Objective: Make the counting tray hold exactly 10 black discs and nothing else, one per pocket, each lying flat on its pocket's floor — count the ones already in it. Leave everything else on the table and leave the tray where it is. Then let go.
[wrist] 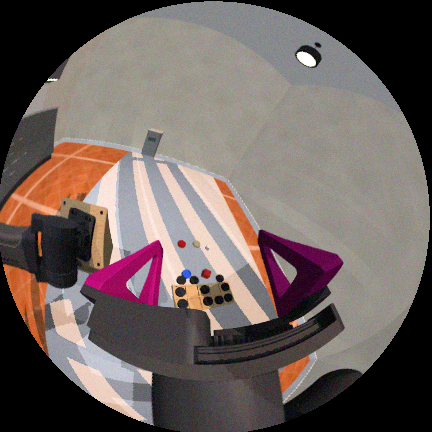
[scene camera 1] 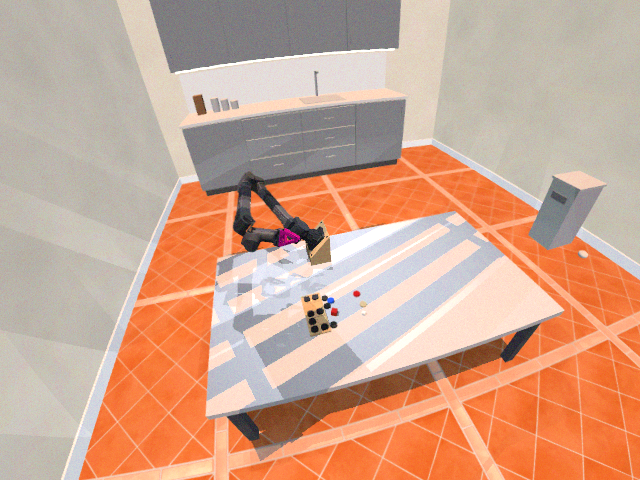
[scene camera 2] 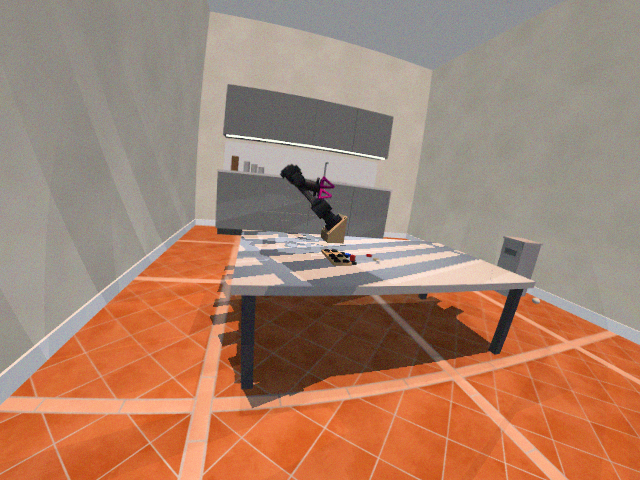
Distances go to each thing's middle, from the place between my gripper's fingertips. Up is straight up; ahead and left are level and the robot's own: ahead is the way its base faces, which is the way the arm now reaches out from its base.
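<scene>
Gripper position: my gripper is 15 cm short of the counting tray (wrist: 194, 297), 2 cm to the right of it and 32 cm above it.
</scene>
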